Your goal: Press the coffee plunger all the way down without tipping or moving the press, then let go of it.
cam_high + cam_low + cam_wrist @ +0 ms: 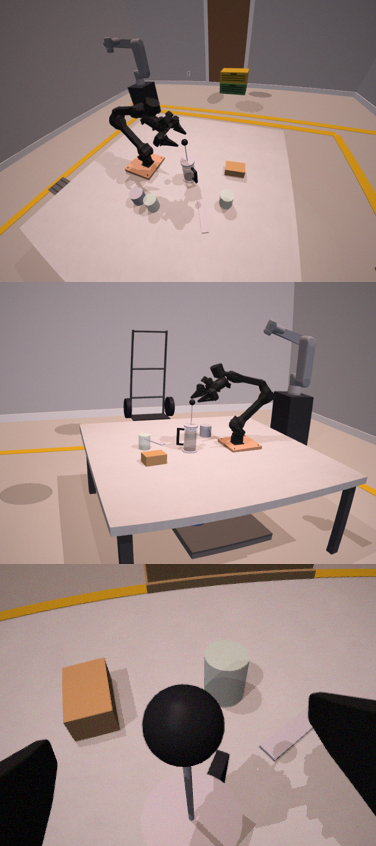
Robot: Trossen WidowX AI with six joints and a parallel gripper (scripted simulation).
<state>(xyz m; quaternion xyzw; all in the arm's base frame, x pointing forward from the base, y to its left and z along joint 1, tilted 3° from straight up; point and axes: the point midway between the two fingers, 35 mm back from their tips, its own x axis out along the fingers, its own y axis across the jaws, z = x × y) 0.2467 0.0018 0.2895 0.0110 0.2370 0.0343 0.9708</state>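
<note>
Now: the glass coffee press 150 mm below my gripper tip, 20 mm ahead of it and 10 mm to the right of it. Round my gripper tip: orange block 260 mm below, 240 mm ahead, 130 mm to the left.
</note>
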